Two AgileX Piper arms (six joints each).
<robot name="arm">
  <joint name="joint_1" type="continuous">
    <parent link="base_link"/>
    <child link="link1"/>
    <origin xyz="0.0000 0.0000 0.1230"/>
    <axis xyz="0 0 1"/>
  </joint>
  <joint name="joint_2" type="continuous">
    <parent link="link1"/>
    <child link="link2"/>
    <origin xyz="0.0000 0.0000 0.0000" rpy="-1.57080 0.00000 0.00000"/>
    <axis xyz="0 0 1"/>
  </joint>
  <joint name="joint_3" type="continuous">
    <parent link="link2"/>
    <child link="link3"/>
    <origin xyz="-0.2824 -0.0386 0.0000"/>
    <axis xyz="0 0 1"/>
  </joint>
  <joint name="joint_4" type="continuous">
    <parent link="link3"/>
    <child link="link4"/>
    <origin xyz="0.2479 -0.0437 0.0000" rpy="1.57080 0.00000 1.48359"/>
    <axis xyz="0 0 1"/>
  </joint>
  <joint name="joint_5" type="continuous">
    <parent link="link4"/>
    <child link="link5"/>
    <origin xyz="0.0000 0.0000 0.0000" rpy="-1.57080 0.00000 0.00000"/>
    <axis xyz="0 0 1"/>
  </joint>
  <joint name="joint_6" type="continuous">
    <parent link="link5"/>
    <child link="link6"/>
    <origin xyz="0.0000 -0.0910 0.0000" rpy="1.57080 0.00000 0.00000"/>
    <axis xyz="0 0 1"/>
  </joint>
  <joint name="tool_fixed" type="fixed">
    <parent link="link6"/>
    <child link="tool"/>
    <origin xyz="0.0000 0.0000 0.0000"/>
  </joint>
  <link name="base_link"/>
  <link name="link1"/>
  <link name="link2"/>
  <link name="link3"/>
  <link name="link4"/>
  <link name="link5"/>
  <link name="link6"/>
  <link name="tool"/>
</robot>
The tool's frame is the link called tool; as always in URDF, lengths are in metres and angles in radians. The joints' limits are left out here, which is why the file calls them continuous.
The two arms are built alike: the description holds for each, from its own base.
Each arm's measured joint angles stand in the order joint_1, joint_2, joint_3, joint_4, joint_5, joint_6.
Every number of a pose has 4 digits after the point. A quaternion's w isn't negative.
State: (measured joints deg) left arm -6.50 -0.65 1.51 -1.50 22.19 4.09; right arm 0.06 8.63 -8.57 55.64 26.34 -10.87
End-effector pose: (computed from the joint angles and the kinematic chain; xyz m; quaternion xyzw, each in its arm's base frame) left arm 0.0518 -0.0068 0.1702 0.0678 0.8064 -0.0235 0.5870; right arm 0.0577 0.0334 0.2313 0.1582 0.7491 0.3580 0.5345
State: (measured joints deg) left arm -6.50 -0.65 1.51 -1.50 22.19 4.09; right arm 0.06 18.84 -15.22 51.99 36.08 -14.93
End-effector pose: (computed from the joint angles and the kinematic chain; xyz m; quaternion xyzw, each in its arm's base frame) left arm 0.0518 -0.0068 0.1702 0.0678 0.8064 -0.0235 0.5870; right arm 0.0696 0.0423 0.2475 0.0885 0.8147 0.3357 0.4644
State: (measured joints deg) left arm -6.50 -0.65 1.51 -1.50 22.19 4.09; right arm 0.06 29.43 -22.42 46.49 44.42 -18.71
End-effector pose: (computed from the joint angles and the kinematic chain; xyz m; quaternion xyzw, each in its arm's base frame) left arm 0.0518 -0.0068 0.1702 0.0678 0.8064 -0.0235 0.5870; right arm 0.0878 0.0463 0.2624 0.0180 0.8678 0.3011 0.3950
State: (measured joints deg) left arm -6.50 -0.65 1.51 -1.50 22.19 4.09; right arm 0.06 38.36 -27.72 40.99 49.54 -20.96
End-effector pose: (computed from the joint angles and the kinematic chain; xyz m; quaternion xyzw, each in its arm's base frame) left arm 0.0518 -0.0068 0.1702 0.0678 0.8064 -0.0235 0.5870; right arm 0.1078 0.0455 0.2679 -0.0282 0.9038 0.2660 0.3340
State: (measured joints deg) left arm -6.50 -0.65 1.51 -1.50 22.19 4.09; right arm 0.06 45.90 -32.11 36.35 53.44 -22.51
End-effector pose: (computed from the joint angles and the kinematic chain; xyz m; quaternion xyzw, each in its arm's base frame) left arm 0.0518 -0.0068 0.1702 0.0678 0.8064 -0.0235 0.5870; right arm 0.1269 0.0435 0.2695 -0.0626 0.9281 0.2379 0.2796
